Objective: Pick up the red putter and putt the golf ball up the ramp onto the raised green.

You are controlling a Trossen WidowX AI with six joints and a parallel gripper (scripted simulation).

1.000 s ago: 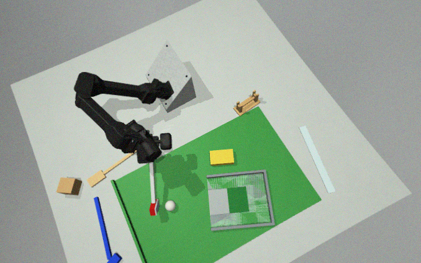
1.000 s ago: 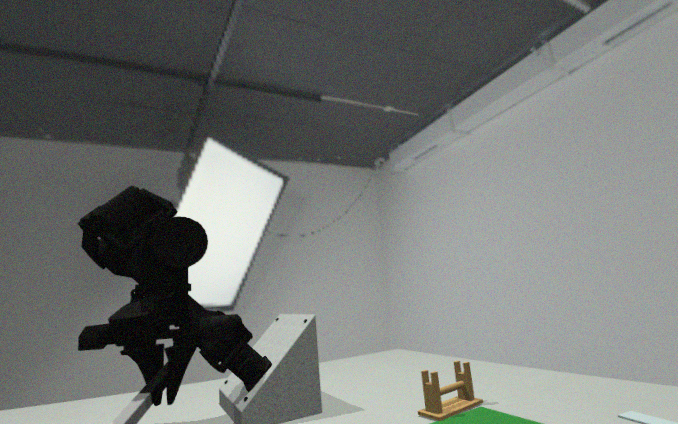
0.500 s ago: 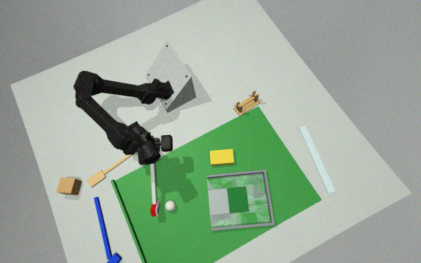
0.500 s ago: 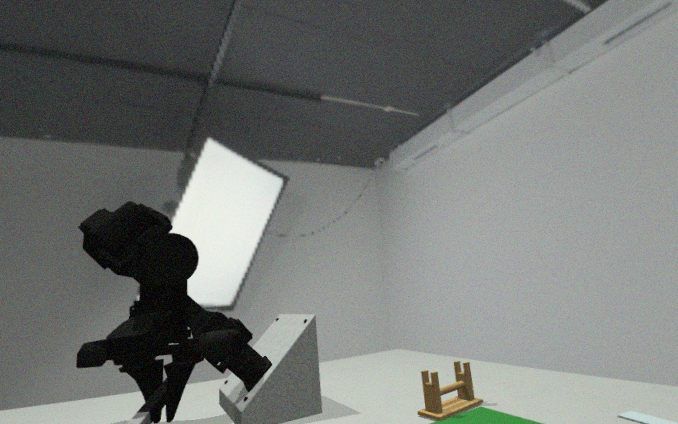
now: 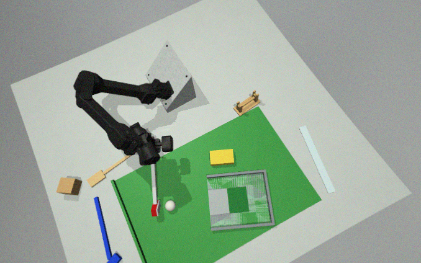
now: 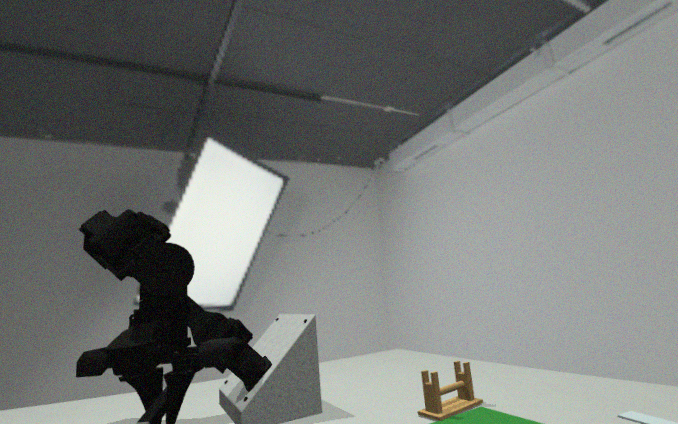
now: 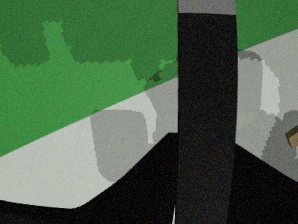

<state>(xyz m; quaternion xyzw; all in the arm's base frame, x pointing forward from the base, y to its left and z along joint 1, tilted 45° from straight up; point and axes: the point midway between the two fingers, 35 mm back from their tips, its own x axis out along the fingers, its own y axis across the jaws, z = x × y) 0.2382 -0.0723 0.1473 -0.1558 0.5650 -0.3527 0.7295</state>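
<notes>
Now: the red putter 11 cm ahead of my gripper tip and 4 cm to the right of it. The rest, counted from my gripper tip: yellow block 13 cm ahead, 25 cm to the left, 6 cm below; then wooden paddle 3 cm behind, 22 cm to the right, 7 cm below; then white golf ball 23 cm ahead, 2 cm to the right, 5 cm below.
</notes>
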